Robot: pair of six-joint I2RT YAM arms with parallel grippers.
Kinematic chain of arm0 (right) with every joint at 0, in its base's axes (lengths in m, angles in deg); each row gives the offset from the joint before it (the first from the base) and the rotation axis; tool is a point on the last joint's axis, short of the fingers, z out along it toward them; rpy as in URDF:
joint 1: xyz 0 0 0.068 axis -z
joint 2: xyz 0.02 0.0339 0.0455 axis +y
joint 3: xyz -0.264 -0.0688 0 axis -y
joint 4: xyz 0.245 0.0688 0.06 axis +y
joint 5: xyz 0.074 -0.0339 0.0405 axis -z
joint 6: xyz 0.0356 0 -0.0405 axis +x
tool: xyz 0 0 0 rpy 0 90 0
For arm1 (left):
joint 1: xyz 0 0 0.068 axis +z
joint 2: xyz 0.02 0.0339 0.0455 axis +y
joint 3: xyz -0.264 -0.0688 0 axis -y
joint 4: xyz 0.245 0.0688 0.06 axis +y
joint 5: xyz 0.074 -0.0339 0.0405 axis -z
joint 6: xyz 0.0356 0 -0.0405 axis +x
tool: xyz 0 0 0 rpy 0 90 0
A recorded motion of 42 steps. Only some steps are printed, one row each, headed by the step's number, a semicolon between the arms.
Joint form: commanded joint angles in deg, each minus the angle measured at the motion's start. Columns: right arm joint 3, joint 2, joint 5, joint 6, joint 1, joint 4; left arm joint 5, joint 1, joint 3, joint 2, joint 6, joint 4.
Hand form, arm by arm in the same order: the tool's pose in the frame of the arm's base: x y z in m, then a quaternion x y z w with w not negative. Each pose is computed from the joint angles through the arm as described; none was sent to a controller.
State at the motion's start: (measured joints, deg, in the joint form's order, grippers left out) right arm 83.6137 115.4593 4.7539 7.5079 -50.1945 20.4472; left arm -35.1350 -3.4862 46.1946 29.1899 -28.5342 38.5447
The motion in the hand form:
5: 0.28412 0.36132 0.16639 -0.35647 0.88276 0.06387 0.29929; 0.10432 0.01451 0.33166 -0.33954 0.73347 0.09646 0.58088
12: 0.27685 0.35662 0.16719 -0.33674 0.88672 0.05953 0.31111; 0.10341 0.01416 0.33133 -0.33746 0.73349 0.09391 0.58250
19: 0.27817 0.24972 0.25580 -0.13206 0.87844 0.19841 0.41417; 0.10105 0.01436 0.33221 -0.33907 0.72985 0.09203 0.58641
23: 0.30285 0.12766 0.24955 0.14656 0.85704 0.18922 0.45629; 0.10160 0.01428 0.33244 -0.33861 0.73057 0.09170 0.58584
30: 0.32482 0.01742 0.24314 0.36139 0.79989 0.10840 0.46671; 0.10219 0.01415 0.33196 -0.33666 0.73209 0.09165 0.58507
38: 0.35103 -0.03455 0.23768 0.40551 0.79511 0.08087 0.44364; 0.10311 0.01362 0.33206 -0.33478 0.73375 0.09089 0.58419
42: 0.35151 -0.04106 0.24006 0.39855 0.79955 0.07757 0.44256; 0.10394 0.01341 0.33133 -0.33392 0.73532 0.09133 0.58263
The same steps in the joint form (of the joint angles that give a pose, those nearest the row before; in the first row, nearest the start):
5: 5.77 6.44 5.96 -2.15 -2.45 2.84; -0.46 0.06 -0.23 0.25 -0.21 0.13
12: 2.70 4.52 8.00 0.05 -2.98 0.93; -0.29 -0.12 -0.40 -0.10 -0.12 0.04
19: -16.32 -21.28 2.11 14.43 7.63 -11.73; -0.37 -0.11 -0.40 -0.71 -0.20 0.04
23: -29.34 -31.33 4.73 30.43 26.31 -19.03; -0.28 -0.11 -0.32 -0.54 -0.20 0.04
30: -29.92 -31.27 8.43 38.55 45.69 -17.20; -0.11 -0.12 -0.40 -0.45 -0.03 -0.05
38: -23.50 -24.49 4.91 37.06 54.84 -14.30; -0.11 -0.38 -0.32 -0.19 -0.03 -0.05
42: -22.79 -24.40 3.86 35.39 55.99 -13.60; -0.11 -0.47 -0.40 -0.01 -0.03 -0.05

